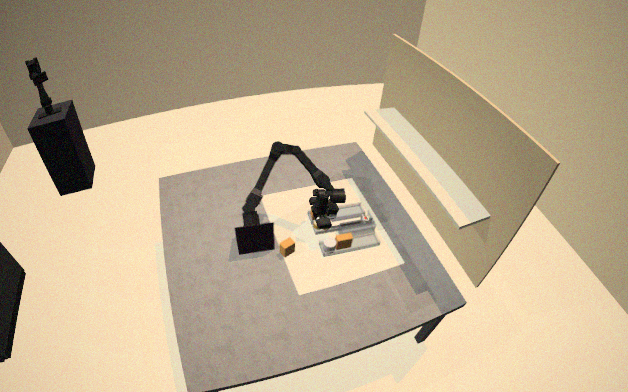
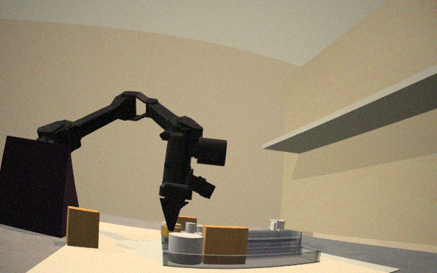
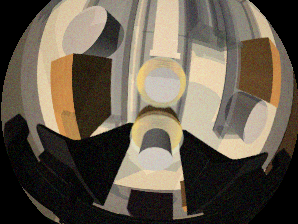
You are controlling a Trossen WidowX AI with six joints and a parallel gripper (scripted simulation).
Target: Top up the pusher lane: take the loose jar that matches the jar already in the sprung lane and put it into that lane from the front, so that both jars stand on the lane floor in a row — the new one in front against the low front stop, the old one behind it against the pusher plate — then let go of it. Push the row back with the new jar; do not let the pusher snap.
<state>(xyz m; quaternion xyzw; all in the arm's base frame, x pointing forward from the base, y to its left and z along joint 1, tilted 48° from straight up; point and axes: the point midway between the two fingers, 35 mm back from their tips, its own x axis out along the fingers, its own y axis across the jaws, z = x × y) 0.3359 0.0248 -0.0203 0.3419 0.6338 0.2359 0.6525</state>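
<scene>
The lane rack lies 16 cm ahead of my gripper tip, 4 cm to the right of it and 3 cm below it. From my gripper tip the other things lie so: shelf 52 cm ahead, 32 cm above, 2 cm to the right.
</scene>
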